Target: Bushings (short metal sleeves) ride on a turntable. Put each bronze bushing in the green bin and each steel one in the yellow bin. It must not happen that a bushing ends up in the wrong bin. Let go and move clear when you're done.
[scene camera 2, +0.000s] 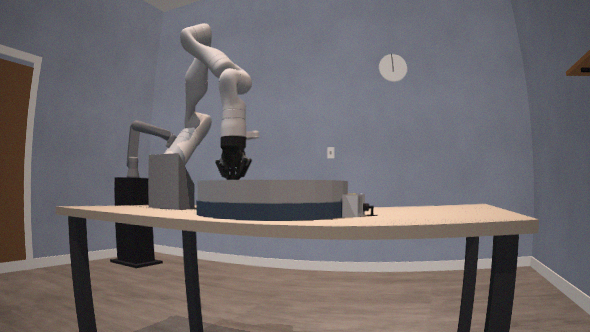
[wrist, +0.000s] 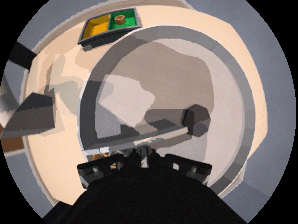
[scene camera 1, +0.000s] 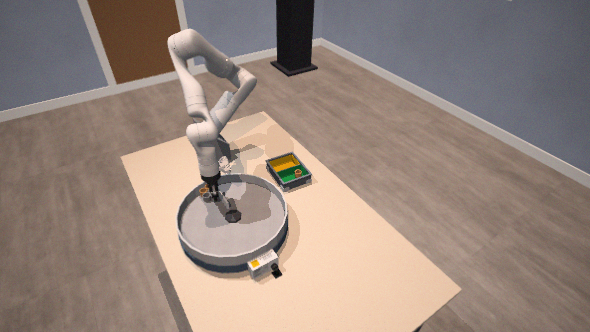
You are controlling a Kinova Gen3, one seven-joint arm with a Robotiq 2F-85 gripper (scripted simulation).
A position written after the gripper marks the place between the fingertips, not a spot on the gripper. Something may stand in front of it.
Note:
In view: the gripper (scene camera 2: 232, 192), a grey turntable (scene camera 1: 255, 214) and a bin (scene camera 1: 282, 168).
The gripper is seen too in the wrist view (wrist: 143, 151). The grey turntable also shows in the wrist view (wrist: 162, 83). The bin is seen too in the wrist view (wrist: 94, 27).

